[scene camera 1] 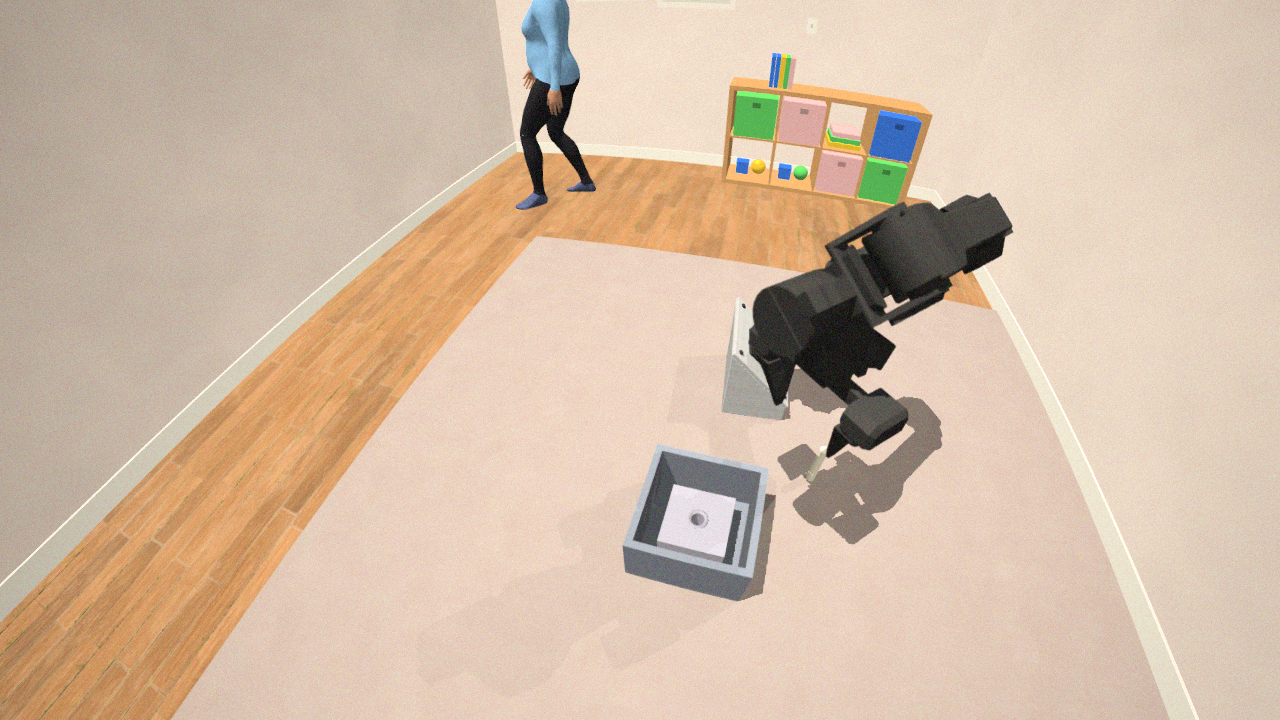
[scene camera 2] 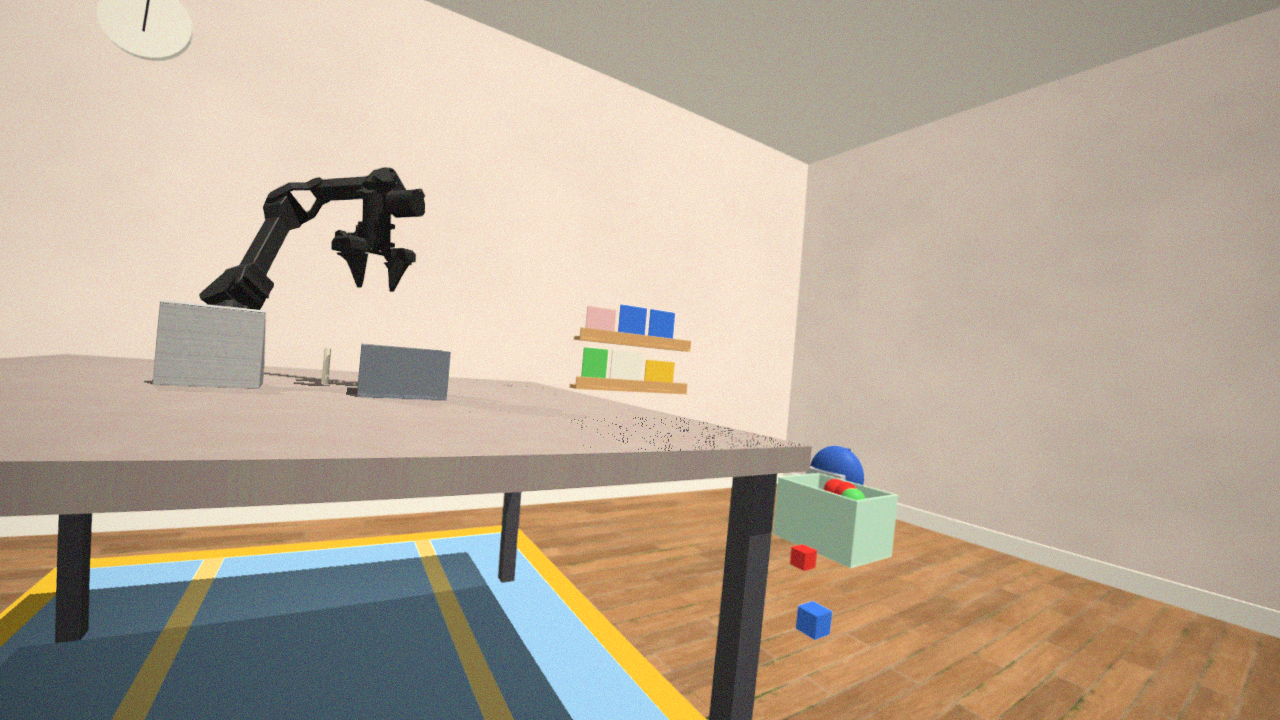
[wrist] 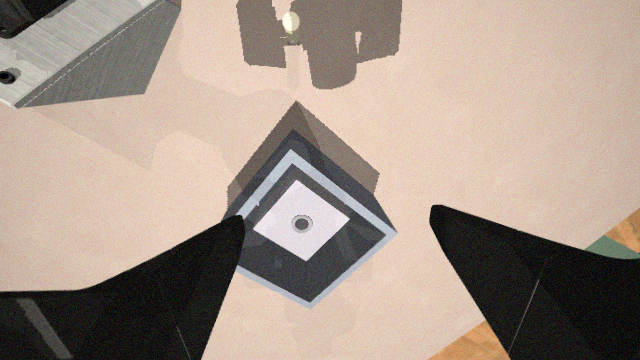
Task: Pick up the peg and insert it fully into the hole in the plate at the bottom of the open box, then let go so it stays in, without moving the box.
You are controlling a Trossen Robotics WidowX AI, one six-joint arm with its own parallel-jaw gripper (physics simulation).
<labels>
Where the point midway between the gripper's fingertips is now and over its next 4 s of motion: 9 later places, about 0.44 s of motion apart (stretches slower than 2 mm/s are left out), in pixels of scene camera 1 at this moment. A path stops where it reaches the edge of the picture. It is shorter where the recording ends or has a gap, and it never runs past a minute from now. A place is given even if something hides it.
The gripper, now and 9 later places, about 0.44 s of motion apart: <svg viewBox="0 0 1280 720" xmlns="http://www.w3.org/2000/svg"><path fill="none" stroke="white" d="M803 428L820 422L835 417L846 412L840 425L833 439L828 450L825 456L820 463L816 468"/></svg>
</labels>
